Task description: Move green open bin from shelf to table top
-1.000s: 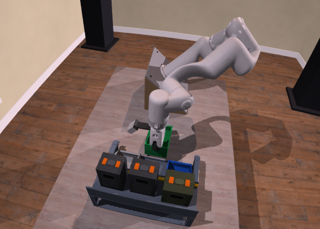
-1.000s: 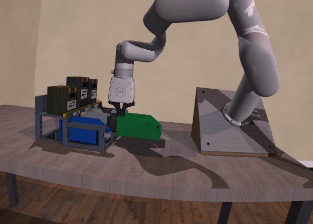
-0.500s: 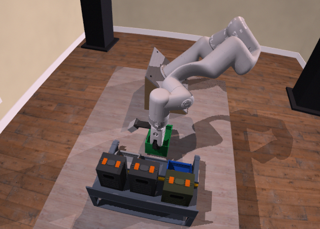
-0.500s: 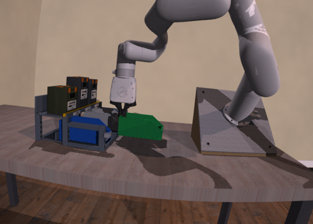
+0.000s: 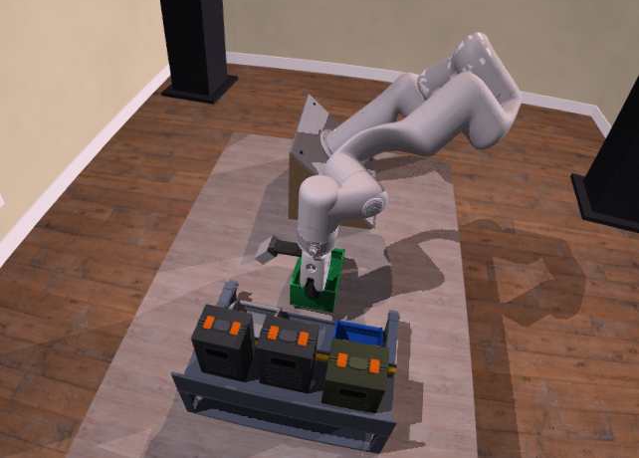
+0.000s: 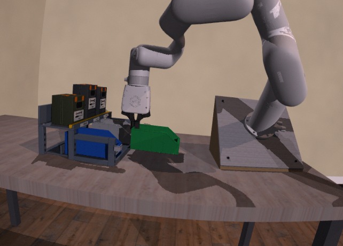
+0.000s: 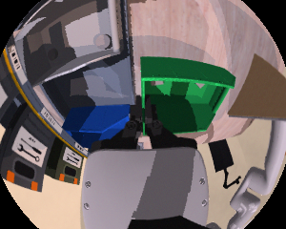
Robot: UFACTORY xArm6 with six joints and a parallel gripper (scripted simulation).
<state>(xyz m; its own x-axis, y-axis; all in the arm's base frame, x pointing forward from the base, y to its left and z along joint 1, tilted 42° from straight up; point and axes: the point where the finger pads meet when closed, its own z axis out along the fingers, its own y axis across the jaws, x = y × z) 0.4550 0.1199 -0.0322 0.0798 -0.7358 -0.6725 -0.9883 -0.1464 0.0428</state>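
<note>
Now: the green open bin 80 mm behind my hand, 40 mm below it and 10 mm to the right of it. The rest, counted from my hand: grey bin (120 mm ahead, 100 mm to the right, 50 mm below); olive box (200 mm ahead, 130 mm to the left, 60 mm above); blue bin (120 mm to the left, 110 mm ahead, 50 mm below).
</note>
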